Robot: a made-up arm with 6 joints.
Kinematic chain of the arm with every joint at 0, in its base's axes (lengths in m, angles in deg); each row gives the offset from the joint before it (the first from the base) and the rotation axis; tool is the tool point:
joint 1: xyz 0 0 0.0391 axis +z
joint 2: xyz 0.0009 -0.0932 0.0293 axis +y
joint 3: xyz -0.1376 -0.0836 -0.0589 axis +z
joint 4: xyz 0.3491 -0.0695 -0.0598 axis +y
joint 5: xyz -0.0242 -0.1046 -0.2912 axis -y
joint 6: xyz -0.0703 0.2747 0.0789 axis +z
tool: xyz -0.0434 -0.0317 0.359
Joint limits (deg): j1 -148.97..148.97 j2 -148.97..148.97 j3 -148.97..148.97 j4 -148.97..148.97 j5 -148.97..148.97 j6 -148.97..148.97
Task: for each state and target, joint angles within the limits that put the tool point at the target. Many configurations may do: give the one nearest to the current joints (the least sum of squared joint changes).
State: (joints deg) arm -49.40 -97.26 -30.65 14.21 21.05 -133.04
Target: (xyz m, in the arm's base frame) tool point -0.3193 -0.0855 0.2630
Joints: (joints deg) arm -58.23 -103.64 -45.89 25.40 -1.23 -135.39
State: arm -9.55 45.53 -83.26 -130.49 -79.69 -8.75
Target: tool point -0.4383 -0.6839 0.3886
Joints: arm -41.72 38.20 -93.18 -93.97 -106.52 -6.58
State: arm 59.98 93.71 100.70 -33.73 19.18 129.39
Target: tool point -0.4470 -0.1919 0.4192
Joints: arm 31.77 98.45 101.26 -68.01 58.99 129.52
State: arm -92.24 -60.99 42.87 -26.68 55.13 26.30
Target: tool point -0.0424 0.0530 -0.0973
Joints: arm -108.92 -42.79 64.39 -22.86 12.68 24.51
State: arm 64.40 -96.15 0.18 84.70 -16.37 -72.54
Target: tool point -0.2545 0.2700 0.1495
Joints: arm 84.81 -84.58 46.67 82.77 -34.81 -77.83
